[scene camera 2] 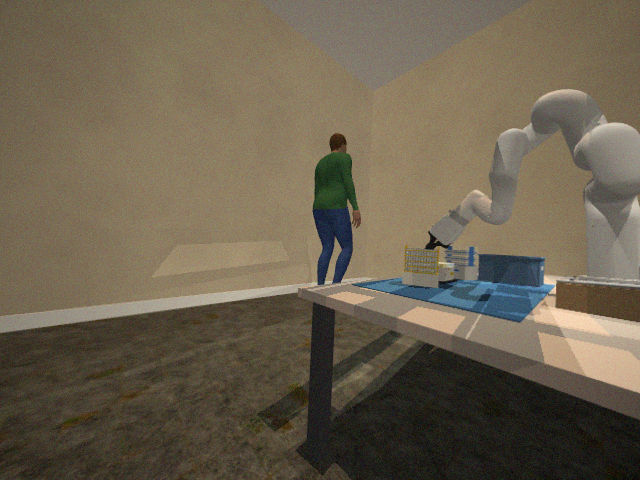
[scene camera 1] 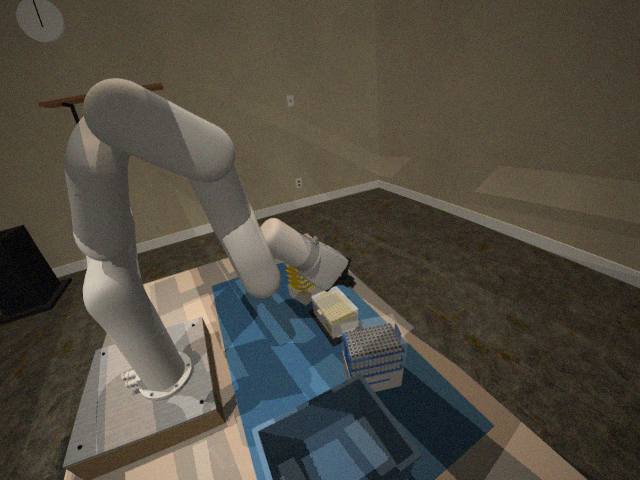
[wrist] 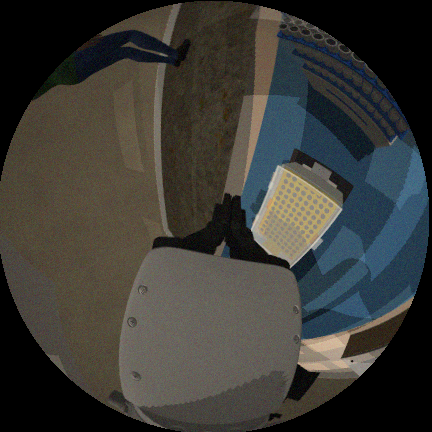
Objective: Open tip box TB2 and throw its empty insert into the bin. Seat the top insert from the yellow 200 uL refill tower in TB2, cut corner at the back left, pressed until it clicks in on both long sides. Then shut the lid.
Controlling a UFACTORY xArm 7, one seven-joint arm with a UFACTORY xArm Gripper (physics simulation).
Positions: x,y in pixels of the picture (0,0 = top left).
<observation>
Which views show the gripper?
Scene camera 2, scene camera 1 and the wrist view: all of them.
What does the gripper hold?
Nothing.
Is the gripper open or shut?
Shut.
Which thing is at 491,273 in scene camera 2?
A dark blue bin.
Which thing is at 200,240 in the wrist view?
The gripper.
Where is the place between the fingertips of the gripper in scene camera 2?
427,250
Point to a dark blue bin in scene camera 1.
347,425
</observation>
